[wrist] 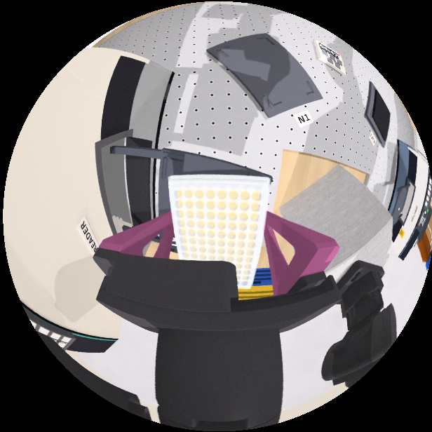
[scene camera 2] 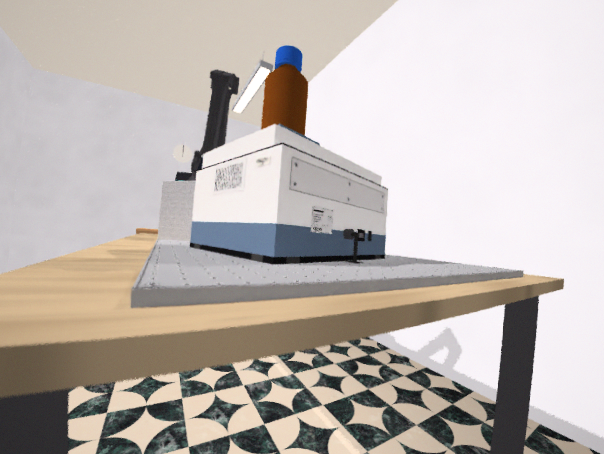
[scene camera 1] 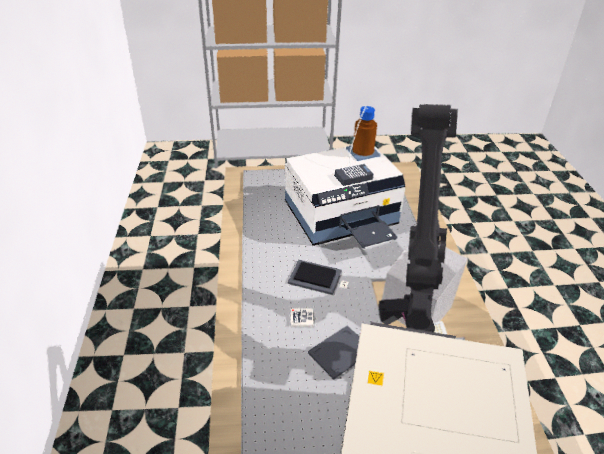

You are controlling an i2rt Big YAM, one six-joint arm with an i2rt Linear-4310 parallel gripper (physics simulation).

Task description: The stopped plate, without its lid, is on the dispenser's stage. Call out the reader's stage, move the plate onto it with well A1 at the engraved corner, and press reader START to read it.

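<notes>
The white 96-well plate (wrist: 220, 200) (scene camera 1: 440, 328) has no lid and pale yellow wells. My gripper (wrist: 218, 216), with magenta fingers, is shut on the plate by its two sides; in scene camera 1 the reader largely hides it. The cream reader (wrist: 45, 175) (scene camera 1: 380, 425) stands beside it. The reader's dark stage (wrist: 215, 164) is out of its slot, and the plate overlaps it in the wrist view, hiding most of it. Their gap, the engraved corner and well A1 cannot be made out. Reader keys (wrist: 52, 336) show at the lower left; START is unreadable. The dispenser's stage (scene camera 1: 372, 233) is out and empty.
The white and blue dispenser (scene camera 1: 345, 175) (scene camera 2: 240, 200) carries an amber bottle (scene camera 1: 365, 137) (scene camera 2: 285, 100). A grey block (wrist: 340, 215) stands beside the arm. A dark nest N1 (wrist: 265, 72) (scene camera 1: 337, 352), a timer (scene camera 1: 301, 317) (wrist: 329, 56) and a dark tray (scene camera 1: 315, 276) lie on the pegboard.
</notes>
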